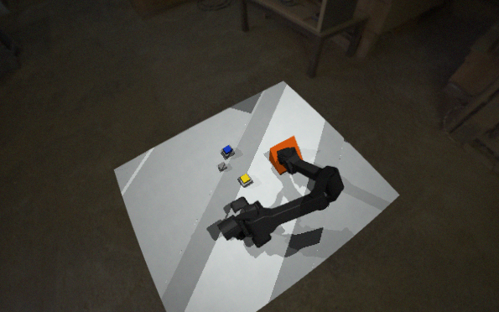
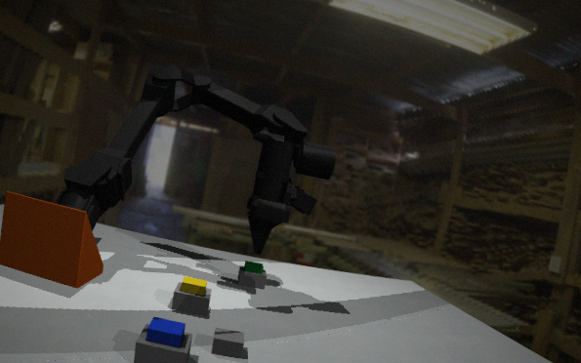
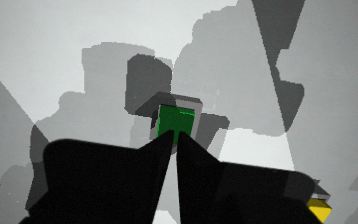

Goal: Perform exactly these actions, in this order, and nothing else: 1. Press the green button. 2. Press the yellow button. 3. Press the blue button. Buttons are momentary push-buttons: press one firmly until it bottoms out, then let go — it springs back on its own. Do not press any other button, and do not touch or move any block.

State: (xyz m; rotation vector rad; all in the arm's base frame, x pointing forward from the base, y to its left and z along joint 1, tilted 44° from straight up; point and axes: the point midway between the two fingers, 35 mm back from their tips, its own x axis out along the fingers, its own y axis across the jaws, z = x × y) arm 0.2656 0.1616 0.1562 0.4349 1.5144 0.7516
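Now: the green button 30 mm below my gripper tip. Round my gripper tip: yellow button: 60 mm behind, 210 mm to the right, 30 mm below; blue button: 40 mm behind, 380 mm to the right, 30 mm below; grey block: 10 mm ahead, 320 mm to the right, 50 mm below.
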